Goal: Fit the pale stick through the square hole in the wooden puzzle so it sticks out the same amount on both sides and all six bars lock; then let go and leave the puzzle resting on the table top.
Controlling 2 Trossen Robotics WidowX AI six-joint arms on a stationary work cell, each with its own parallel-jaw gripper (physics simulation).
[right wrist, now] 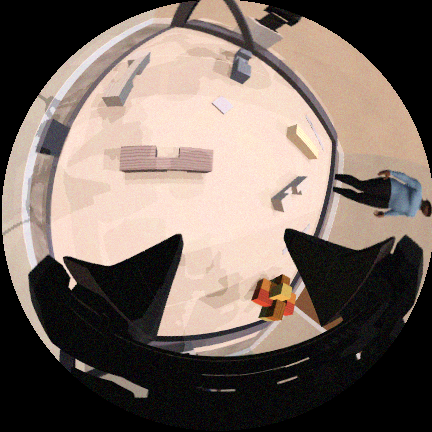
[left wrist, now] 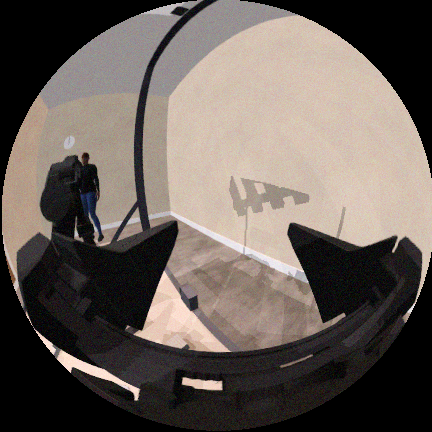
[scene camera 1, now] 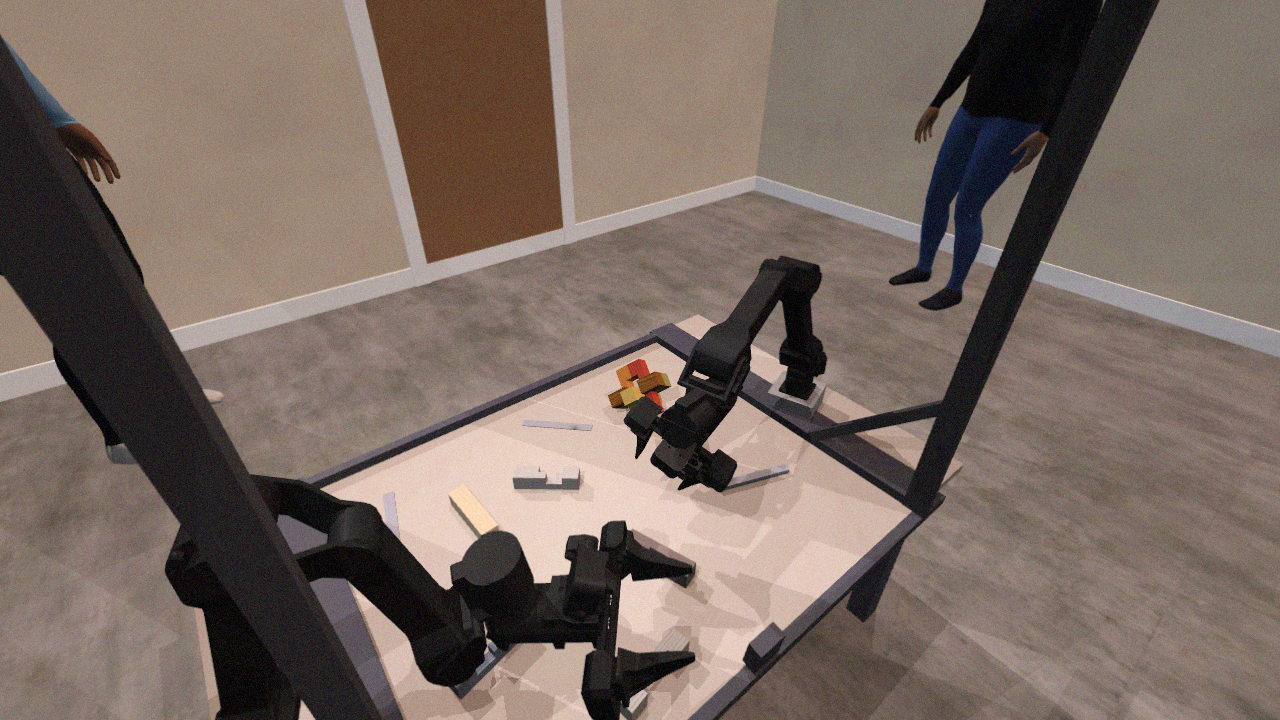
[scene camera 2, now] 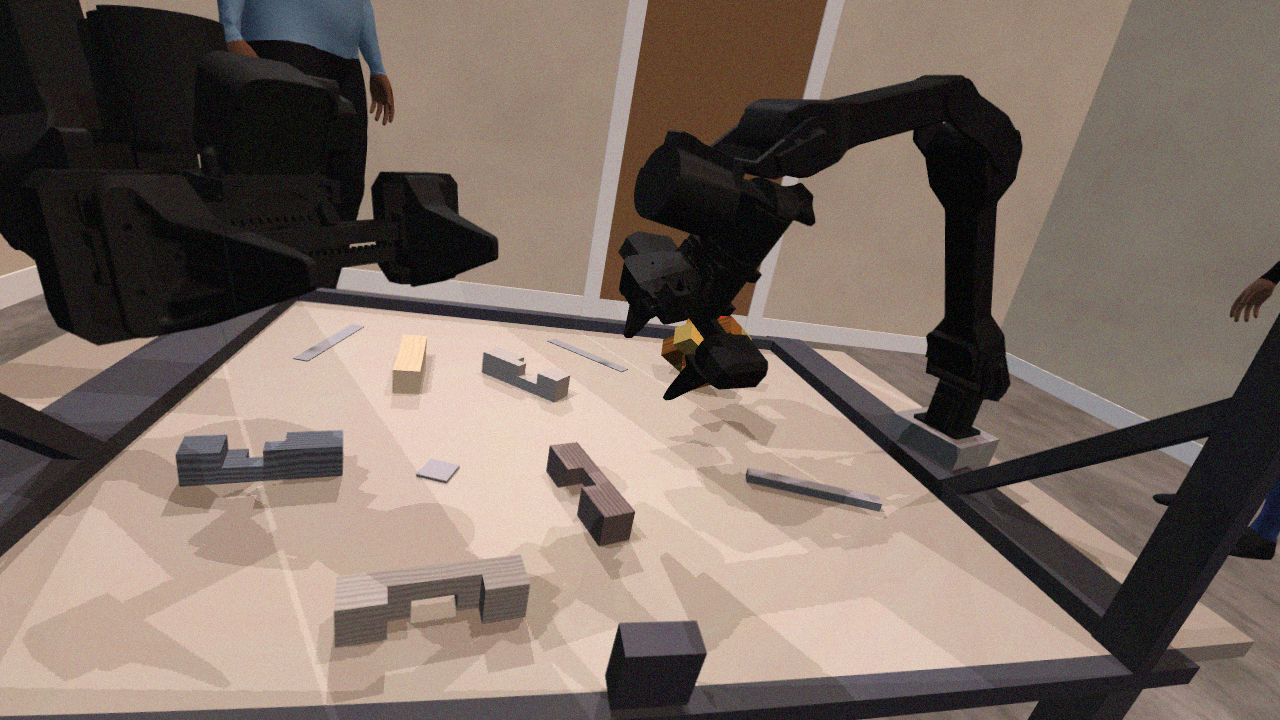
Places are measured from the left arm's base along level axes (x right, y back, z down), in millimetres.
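Pixels of known places: left gripper, fingertip midpoint: [left wrist: 234, 227] [scene camera 1: 693, 610] [scene camera 2: 419, 260]; right gripper, fingertip midpoint: [right wrist: 234, 236] [scene camera 1: 657, 472] [scene camera 2: 646, 366]; right arm's base at its link origin: [scene camera 1: 797, 388] [scene camera 2: 946, 425].
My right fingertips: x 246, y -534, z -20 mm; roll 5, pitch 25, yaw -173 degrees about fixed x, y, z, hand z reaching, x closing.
For each thing: its middle in the pictures, then the offset to it from my right fingertips.
- wooden puzzle at the middle of its body: [scene camera 2: 705, 355] [scene camera 1: 642, 397] [right wrist: 270, 295] dy -260, dx -121, dz +66 mm
- pale stick at the middle of its body: [scene camera 2: 410, 362] [scene camera 1: 473, 514] [right wrist: 303, 143] dy +111, dx -302, dz +103 mm
- thin grey bar at the middle of its body: [scene camera 2: 812, 489] [scene camera 1: 752, 477] dy -155, dx +142, dz +113 mm
- flat tile at the middle of its body: [scene camera 2: 438, 470] [right wrist: 222, 104] dy +179, dx -78, dz +116 mm
- dark block at the middle of its body: [scene camera 2: 654, 664] [scene camera 1: 763, 647] [left wrist: 188, 296] dy +181, dx +217, dz +87 mm
The wooden puzzle [scene camera 1: 629, 394] [scene camera 2: 687, 335] [right wrist: 274, 299], a cluster of orange, red and yellow bars, is near the table's back corner, partly hidden by my right gripper in scene camera 2. The pale stick [scene camera 1: 472, 510] [scene camera 2: 409, 362] [right wrist: 302, 141] lies apart from it on the table top, outside the puzzle. My right gripper [scene camera 1: 661, 471] [scene camera 2: 648, 365] [right wrist: 234, 236] is open beside the puzzle; in the right wrist view the puzzle shows close to the right-hand finger, and contact cannot be told. My left gripper [scene camera 1: 693, 613] [scene camera 2: 402, 259] [left wrist: 234, 227] is open and empty above the table's left part.
Notched bars, grey [scene camera 1: 532, 481] [scene camera 2: 503, 365], dark grey [scene camera 2: 304, 452], brown [scene camera 2: 608, 514] [right wrist: 166, 164] and light grey [scene camera 2: 359, 613], lie about. A thin grey bar [scene camera 1: 759, 476] [scene camera 2: 812, 490], a flat tile [scene camera 2: 437, 470] and flat strips lie on the table. A dark block [scene camera 1: 763, 646] [scene camera 2: 656, 662] stands at the edge.
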